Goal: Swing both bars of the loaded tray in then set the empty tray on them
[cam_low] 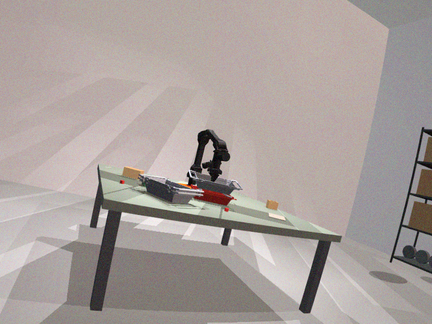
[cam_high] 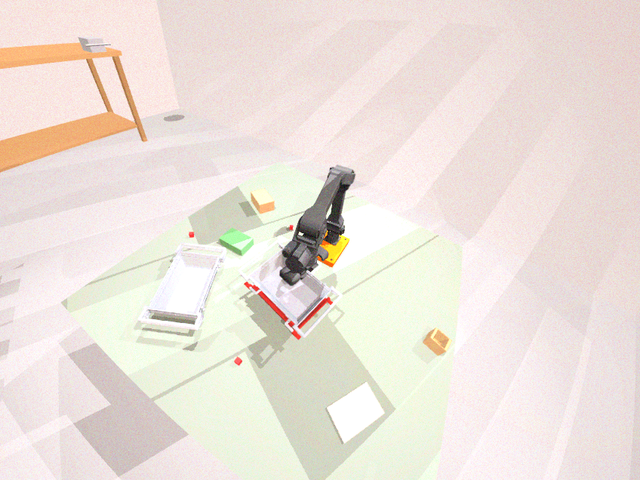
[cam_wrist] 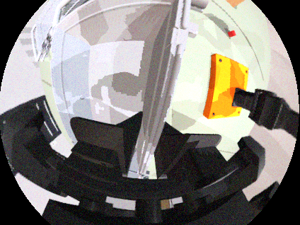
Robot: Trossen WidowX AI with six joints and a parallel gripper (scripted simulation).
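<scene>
My gripper tip is 70 mm short of the grey tray, 10 mm to the left of it and 20 mm below it. The rest, counted from my gripper tip: white sheet (250 mm ahead, 370 mm to the left, 90 mm below); then green block (30 mm behind, 350 mm to the right, 70 mm below); then red block (40 mm ahead, 10 mm to the right, 80 mm below).
</scene>
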